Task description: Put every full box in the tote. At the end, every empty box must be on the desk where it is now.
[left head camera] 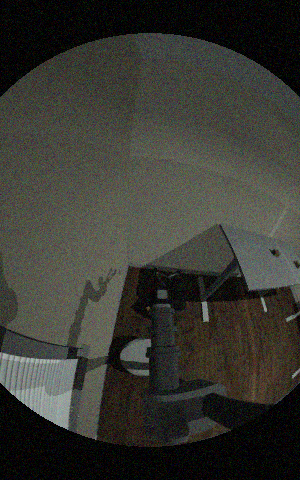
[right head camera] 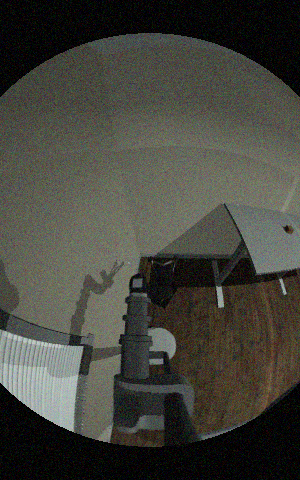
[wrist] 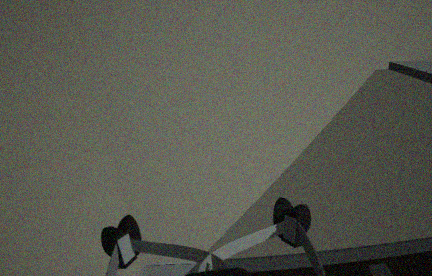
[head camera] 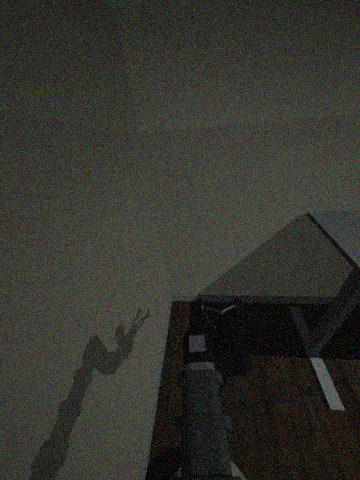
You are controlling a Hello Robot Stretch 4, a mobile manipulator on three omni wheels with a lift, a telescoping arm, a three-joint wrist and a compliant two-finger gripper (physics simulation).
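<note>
My gripper (wrist: 207, 223) (head camera: 218, 309) (left head camera: 167, 275) (right head camera: 162, 262) is open, its two fingertips well apart with bare wall between them in the wrist view. It is raised at the end of the arm near the back wall, left of the desk. The grey desk (head camera: 336, 232) (left head camera: 250, 255) (right head camera: 252, 232) (wrist: 412, 71) stands at the right. Small brown boxes (left head camera: 274, 253) (right head camera: 288, 229) sit on it; whether they are full or empty cannot be told. The dark tote (right head camera: 161, 292) is on the floor below the gripper, partly behind the arm in the left head view; its inside is too dark to read.
The desk's leg (head camera: 332, 320) (left head camera: 221, 278) (right head camera: 231, 267) stands right of the tote. A wall (head camera: 75, 225) runs along the left, with the arm's shadow on it. A white round object (left head camera: 134, 356) (right head camera: 164, 342) lies low beside the arm. A white ribbed panel (left head camera: 40, 382) (right head camera: 37, 365) is at lower left.
</note>
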